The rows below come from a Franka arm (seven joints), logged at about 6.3 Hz.
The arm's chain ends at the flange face. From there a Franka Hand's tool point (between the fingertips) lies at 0.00 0.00 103.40 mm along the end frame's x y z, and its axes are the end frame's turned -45 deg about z.
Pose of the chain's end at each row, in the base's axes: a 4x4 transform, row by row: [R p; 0 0 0 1], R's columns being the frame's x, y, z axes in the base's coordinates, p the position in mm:
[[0.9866 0.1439 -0.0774 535.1], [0.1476 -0.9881 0.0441 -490.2], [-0.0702 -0.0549 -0.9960 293.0], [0 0 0 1]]
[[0.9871 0.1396 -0.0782 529.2], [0.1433 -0.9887 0.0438 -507.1], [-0.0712 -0.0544 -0.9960 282.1], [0 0 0 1]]
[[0.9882 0.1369 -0.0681 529.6], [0.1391 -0.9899 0.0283 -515.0], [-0.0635 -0.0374 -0.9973 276.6], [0 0 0 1]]
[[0.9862 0.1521 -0.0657 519.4], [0.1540 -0.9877 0.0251 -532.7], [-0.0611 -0.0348 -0.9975 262.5], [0 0 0 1]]
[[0.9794 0.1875 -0.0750 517.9], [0.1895 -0.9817 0.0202 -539.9], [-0.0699 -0.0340 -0.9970 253.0], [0 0 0 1]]
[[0.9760 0.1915 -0.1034 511.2], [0.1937 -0.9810 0.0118 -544.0], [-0.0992 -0.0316 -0.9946 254.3], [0 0 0 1]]
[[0.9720 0.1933 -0.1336 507.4], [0.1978 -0.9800 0.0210 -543.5], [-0.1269 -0.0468 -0.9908 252.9], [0 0 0 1]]
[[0.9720 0.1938 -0.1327 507.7], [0.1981 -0.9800 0.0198 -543.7], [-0.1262 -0.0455 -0.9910 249.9], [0 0 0 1]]
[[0.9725 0.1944 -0.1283 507.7], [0.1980 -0.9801 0.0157 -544.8], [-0.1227 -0.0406 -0.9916 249.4], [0 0 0 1]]
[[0.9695 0.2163 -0.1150 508.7], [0.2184 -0.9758 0.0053 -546.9], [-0.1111 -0.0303 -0.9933 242.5], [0 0 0 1]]
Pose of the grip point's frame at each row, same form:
[[0.5959 0.7994 -0.0774 527.1], [0.8031 -0.5943 0.0441 -485.6], [-0.0108 -0.0885 -0.9960 190.0], [0 0 0 1]]
[[0.5993 0.7967 -0.0782 521.1], [0.8004 -0.5978 0.0438 -502.6], [-0.0119 -0.0888 -0.9960 179.1], [0 0 0 1]]
[[0.6020 0.7956 -0.0681 522.6], [0.7983 -0.6016 0.0283 -512.1], [-0.0185 -0.0713 -0.9973 173.5], [0 0 0 1]]
[[0.5898 0.8049 -0.0657 512.6], [0.8073 -0.5895 0.0251 -530.1], [-0.0186 -0.0678 -0.9975 159.4], [0 0 0 1]]
[[0.5600 0.8251 -0.0750 510.1], [0.8282 -0.5602 0.0202 -537.8], [-0.0254 -0.0735 -0.9970 149.9], [0 0 0 1]]
[[0.5547 0.8255 -0.1034 500.5], [0.8306 -0.5567 0.0118 -542.8], [-0.0478 -0.0925 -0.9946 151.5], [0 0 0 1]]
[[0.5506 0.8240 -0.1336 493.6], [0.8328 -0.5531 0.0210 -541.3], [-0.0566 -0.1228 -0.9908 150.5], [0 0 0 1]]
[[0.5503 0.8243 -0.1327 494.0], [0.8330 -0.5529 0.0198 -541.7], [-0.0571 -0.1214 -0.9910 147.4], [0 0 0 1]]
[[0.5502 0.8251 -0.1283 494.4], [0.8330 -0.5530 0.0157 -543.2], [-0.0581 -0.1155 -0.9916 146.9], [0 0 0 1]]
[[0.5326 0.8385 -0.1150 496.8], [0.8444 -0.5356 0.0053 -546.4], [-0.0571 -0.1000 -0.9933 139.8], [0 0 0 1]]

